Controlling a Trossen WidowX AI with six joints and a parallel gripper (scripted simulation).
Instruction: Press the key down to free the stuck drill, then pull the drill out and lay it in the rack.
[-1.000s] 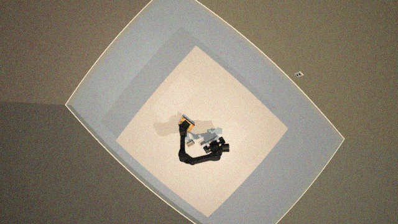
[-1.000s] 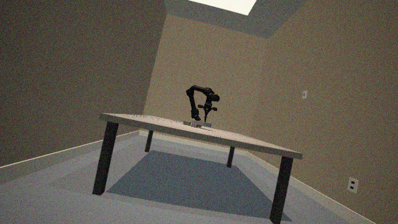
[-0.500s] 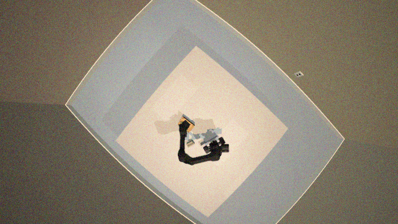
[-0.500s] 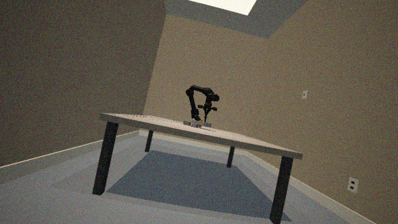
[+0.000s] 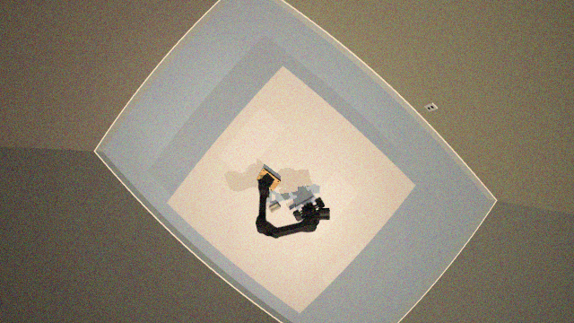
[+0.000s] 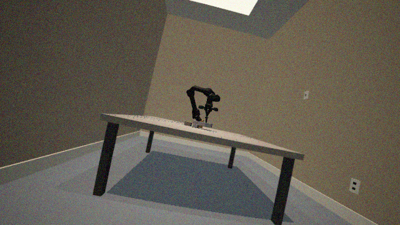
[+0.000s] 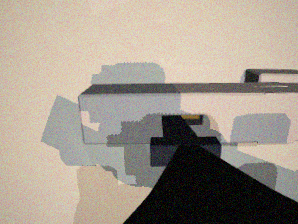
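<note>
Now: the olive-yellow drill 70 mm below my gripper tip, 50 mm to the right of it and 20 mm behind it. The rest, counted from my gripper tip: grey rack (170 mm to the right, 130 mm behind, 110 mm below).
</note>
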